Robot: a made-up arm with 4 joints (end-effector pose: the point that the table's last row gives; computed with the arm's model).
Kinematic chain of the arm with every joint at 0, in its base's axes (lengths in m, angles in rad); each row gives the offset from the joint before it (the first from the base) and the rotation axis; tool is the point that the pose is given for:
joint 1: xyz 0 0 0.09 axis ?
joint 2: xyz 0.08 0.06 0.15 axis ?
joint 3: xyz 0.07 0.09 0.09 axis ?
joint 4: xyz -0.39 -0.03 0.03 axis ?
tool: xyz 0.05 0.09 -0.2
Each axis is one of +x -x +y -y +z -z.
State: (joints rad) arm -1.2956 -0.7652 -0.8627 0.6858
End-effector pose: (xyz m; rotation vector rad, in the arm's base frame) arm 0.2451 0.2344 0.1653 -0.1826 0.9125 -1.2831
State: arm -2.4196 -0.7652 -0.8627 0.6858
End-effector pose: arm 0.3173 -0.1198 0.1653 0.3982 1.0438 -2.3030
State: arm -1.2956 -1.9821 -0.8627 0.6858
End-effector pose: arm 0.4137 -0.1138 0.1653 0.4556 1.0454 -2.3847
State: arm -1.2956 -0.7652 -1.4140 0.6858
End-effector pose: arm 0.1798 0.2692 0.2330 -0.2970 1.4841 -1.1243
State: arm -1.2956 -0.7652 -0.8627 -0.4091
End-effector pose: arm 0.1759 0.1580 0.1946 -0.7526 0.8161 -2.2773
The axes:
joint 1: +z
joint 2: +z
joint 3: +x
joint 4: +z

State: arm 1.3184 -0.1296 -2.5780 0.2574
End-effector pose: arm -0.0924 -0.2032 0.4364 -2.3883 -1.2003 0.5120
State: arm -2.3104 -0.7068 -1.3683 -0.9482
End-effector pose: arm 0.1965 0.0070 0.3136 0.8529 -1.4348 1.8755
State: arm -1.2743 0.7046 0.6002 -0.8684
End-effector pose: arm -0.0078 0.2088 0.1841 0.6465 0.0973 -1.3915
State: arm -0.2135 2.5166 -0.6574 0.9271
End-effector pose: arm 0.3056 -0.2521 0.1563 0.7632 0.6273 -2.8937
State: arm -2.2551 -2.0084 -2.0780 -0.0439
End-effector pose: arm 0.1894 -0.3021 0.3621 -1.1867 -1.9842 1.1356
